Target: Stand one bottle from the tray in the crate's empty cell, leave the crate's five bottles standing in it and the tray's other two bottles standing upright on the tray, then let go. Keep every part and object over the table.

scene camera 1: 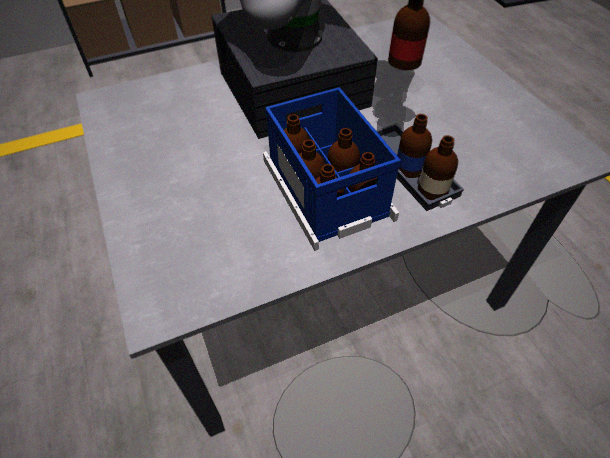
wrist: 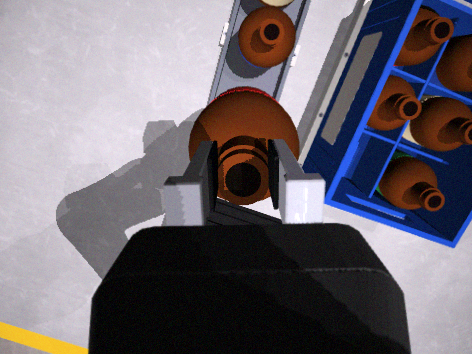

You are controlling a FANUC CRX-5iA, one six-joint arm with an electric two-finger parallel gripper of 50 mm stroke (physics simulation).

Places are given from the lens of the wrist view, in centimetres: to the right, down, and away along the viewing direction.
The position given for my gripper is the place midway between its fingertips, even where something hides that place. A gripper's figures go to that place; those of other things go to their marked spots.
my gripper (wrist: 242, 161): 0, -1, 16
blue-labelled bottle (wrist: 264, 41): 3, -15, 37
red-labelled brown bottle (wrist: 241, 119): 0, -3, 19
blue-labelled bottle (wrist: 397, 103): 19, -9, 39
